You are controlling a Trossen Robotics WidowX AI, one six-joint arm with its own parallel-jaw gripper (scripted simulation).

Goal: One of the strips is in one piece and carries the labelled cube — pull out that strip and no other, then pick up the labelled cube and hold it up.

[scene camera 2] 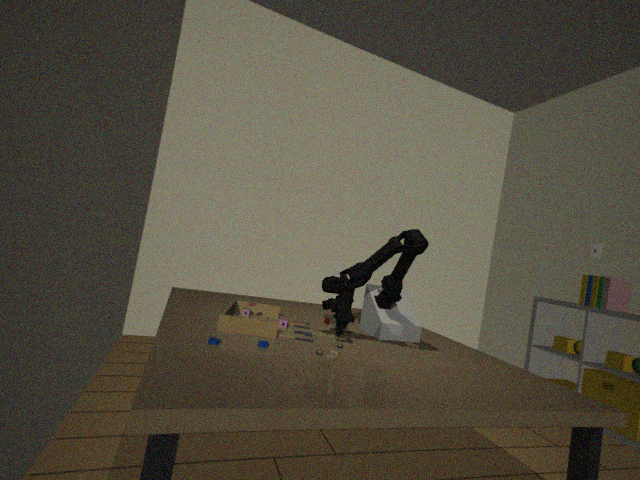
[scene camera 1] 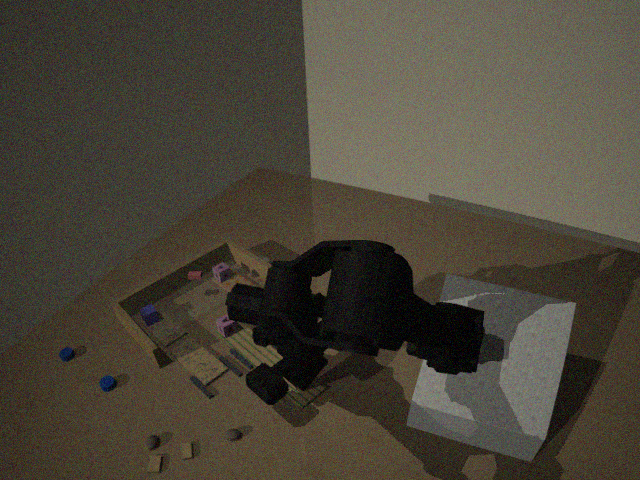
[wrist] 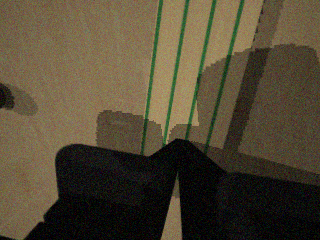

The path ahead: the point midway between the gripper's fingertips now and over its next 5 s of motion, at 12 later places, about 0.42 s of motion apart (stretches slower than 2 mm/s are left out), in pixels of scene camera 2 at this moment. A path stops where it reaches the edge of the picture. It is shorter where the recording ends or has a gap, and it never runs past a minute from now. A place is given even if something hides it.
The gripper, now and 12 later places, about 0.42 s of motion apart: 338, 335; 342, 336; 344, 336; 345, 336; 343, 326; 334, 323; 323, 319; 312, 317; 301, 313; 292, 313; 291, 317; 290, 322; 290, 326
